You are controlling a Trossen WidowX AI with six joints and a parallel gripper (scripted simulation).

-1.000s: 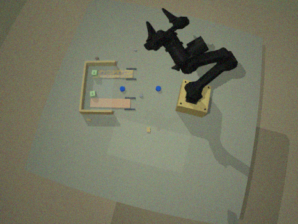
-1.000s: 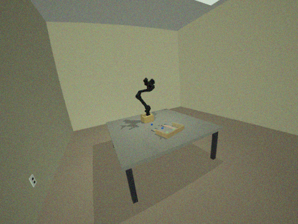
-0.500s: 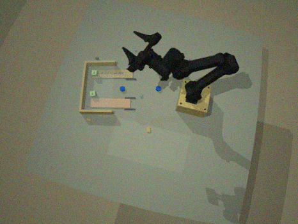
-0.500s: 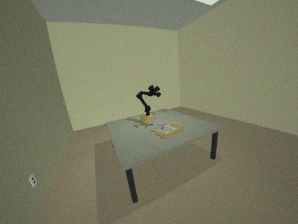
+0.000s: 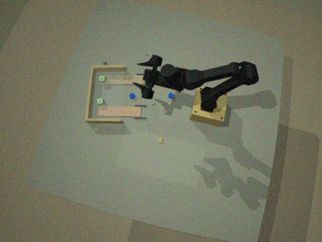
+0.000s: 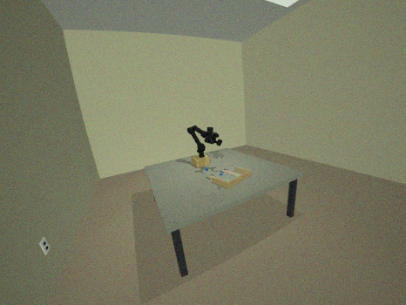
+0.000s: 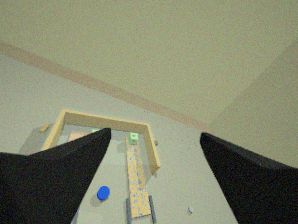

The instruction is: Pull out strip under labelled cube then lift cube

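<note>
Now: gripper tip 80 mm past the grey peg, 10 mm to the right of it and 300 mm above it.
</note>
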